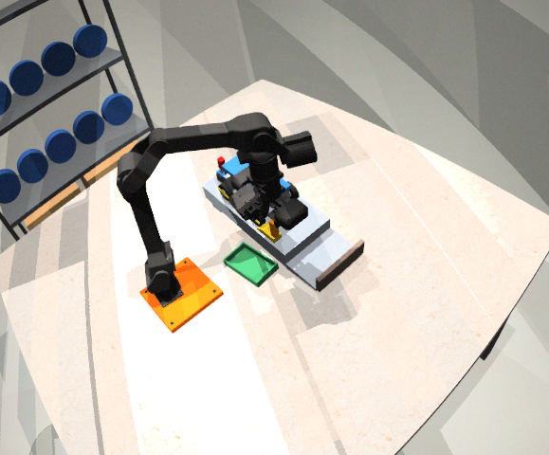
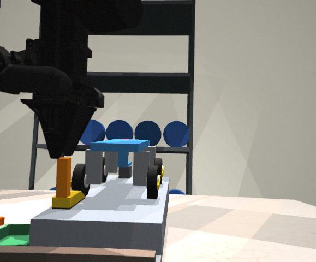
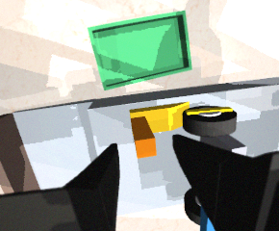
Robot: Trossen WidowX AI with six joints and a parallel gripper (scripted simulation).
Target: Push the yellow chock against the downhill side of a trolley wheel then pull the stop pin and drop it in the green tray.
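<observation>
My gripper tip is now 40 mm above the yellow chock and 30 mm to the right of it. Also, from my gripper tip: green tray (130 mm below, 70 mm behind, 30 mm to the left); grey ramp (130 mm to the left, 80 mm below, 50 mm ahead); trolley (140 mm to the left, 50 mm ahead, 10 mm below).
</observation>
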